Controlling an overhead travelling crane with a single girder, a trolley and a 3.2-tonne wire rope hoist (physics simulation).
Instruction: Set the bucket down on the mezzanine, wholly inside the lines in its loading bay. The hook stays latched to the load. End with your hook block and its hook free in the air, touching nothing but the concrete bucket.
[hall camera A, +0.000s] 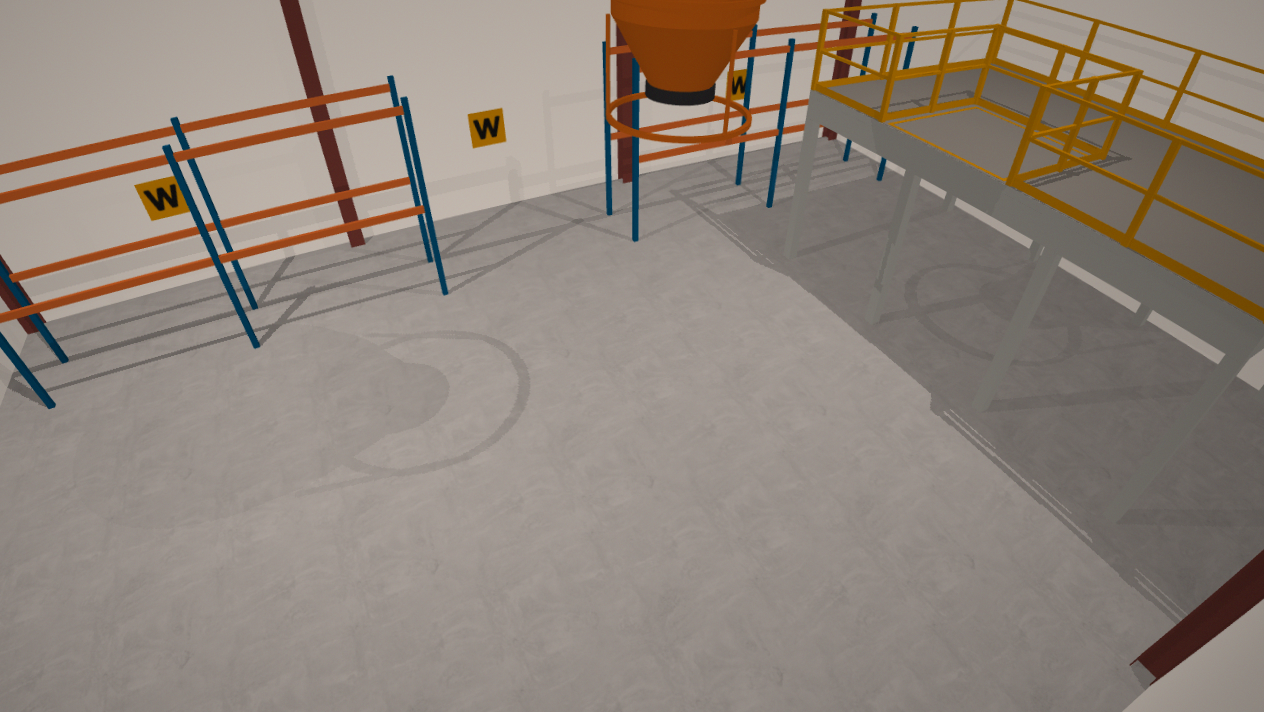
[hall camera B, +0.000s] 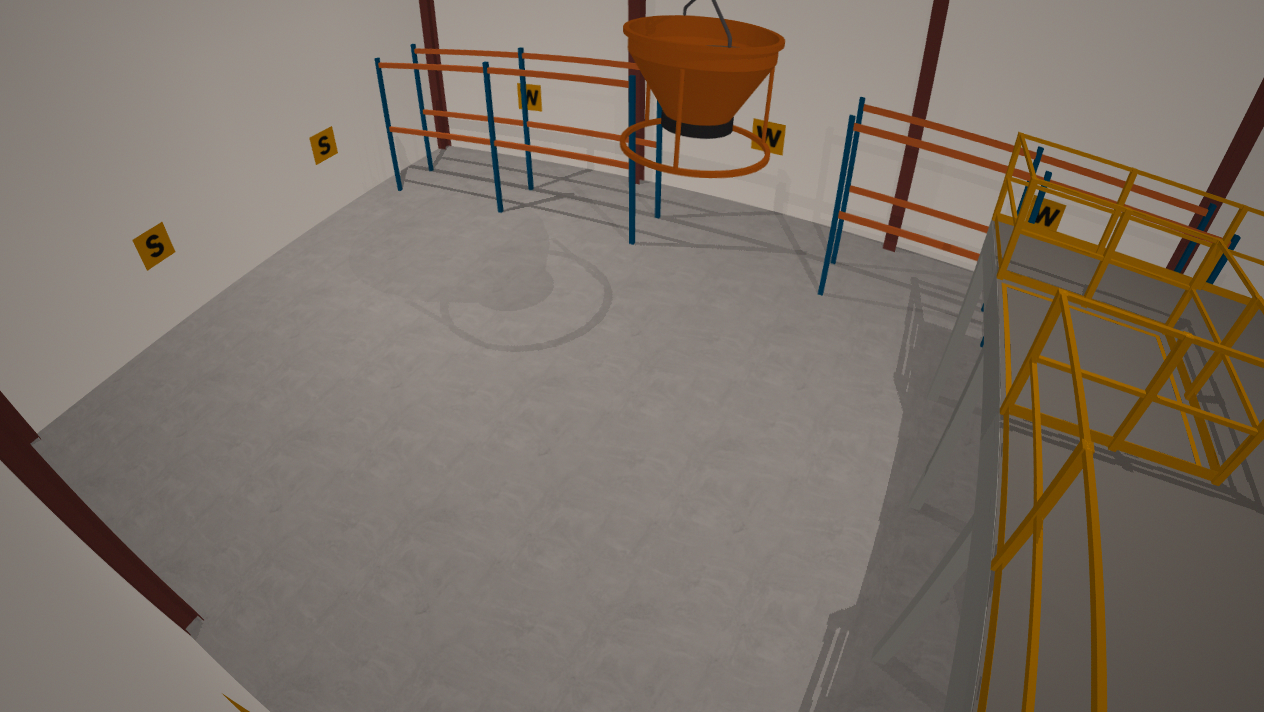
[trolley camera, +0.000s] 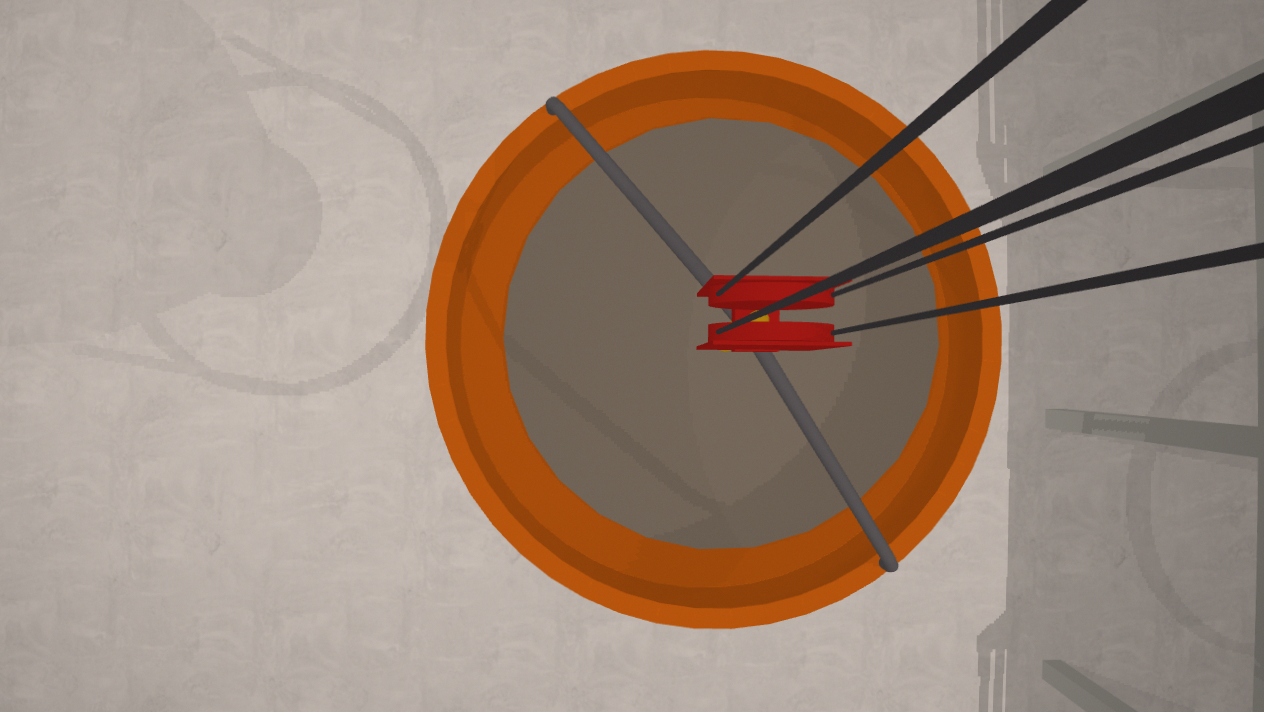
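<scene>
The orange concrete bucket (hall camera A: 681, 44) (hall camera B: 703, 84) (trolley camera: 482, 353) hangs upright in the air, left of the mezzanine (hall camera A: 1087, 243) (hall camera B: 1167, 619). Its top is cut off in hall camera A's view. In the trolley view the red hook block (trolley camera: 756, 315) is over the bucket's grey bail (trolley camera: 827, 451), with bits of the yellow hook showing. The bail runs under the block, and the hook appears shut on it; its latch is hidden. The block is above the frame in both hall views. The loading bay (hall camera A: 964, 141) (hall camera B: 1114, 344) has yellow lines and railings beside it.
Blue and orange racks (hall camera A: 635, 176) (hall camera A: 212, 238) (hall camera B: 632, 176) stand along the W wall. Yellow railings (hall camera A: 1149, 207) (hall camera B: 1092, 548) rise from the mezzanine. Its grey legs (hall camera A: 1017, 327) stand below. The bucket is apart from the railings. Dark red columns (hall camera A: 322, 123) (hall camera B: 915, 123) line the walls.
</scene>
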